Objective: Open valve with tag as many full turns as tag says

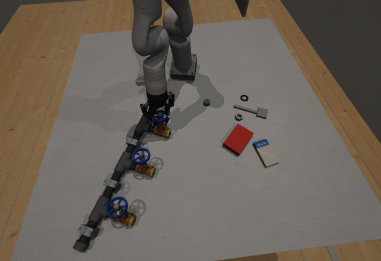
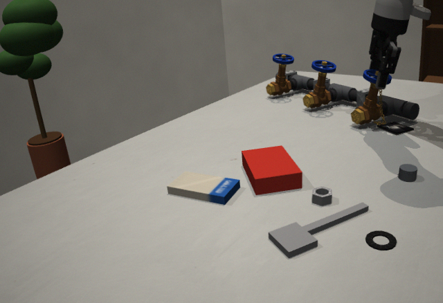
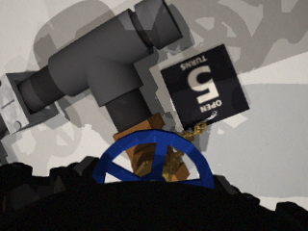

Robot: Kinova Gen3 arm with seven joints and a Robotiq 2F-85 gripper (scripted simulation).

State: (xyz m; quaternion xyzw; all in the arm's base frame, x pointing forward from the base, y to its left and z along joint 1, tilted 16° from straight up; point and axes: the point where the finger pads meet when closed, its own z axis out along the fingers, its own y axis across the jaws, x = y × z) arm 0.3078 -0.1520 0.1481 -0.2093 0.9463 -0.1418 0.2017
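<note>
My hand is 40 mm past the black tag and 120 mm above it. Round my hand: red block 130 mm ahead, 310 mm to the left, 110 mm below; small grey cylinder 100 mm behind, 230 mm to the left, 110 mm below; grey paddle-shaped tool 440 mm to the left, 120 mm below.
</note>
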